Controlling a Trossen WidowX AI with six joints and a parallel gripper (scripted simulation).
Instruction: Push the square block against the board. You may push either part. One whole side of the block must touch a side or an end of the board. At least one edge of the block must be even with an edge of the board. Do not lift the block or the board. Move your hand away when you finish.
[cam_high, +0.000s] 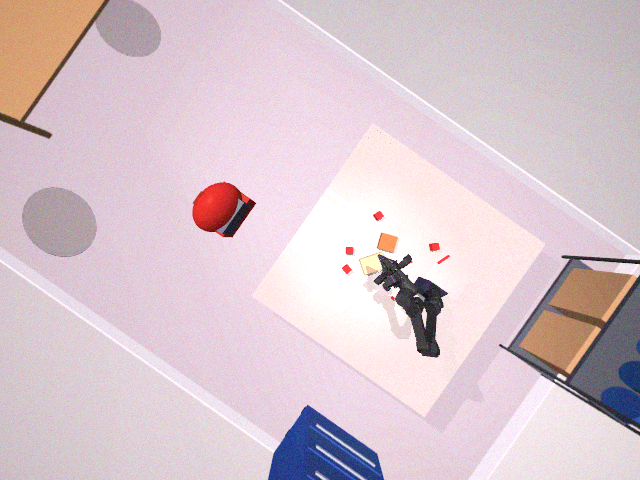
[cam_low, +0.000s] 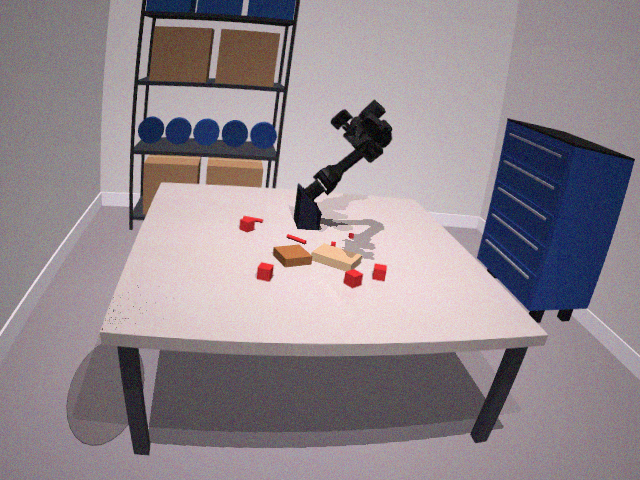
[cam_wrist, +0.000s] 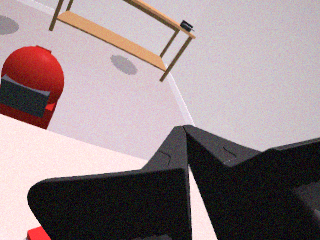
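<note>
The orange square block is 9 cm behind my gripper tip, 14 cm to the right of it and 41 cm below it. From my gripper tip the other things lie so: pale tan board (11 cm behind, 1 cm to the left, 41 cm below).
</note>
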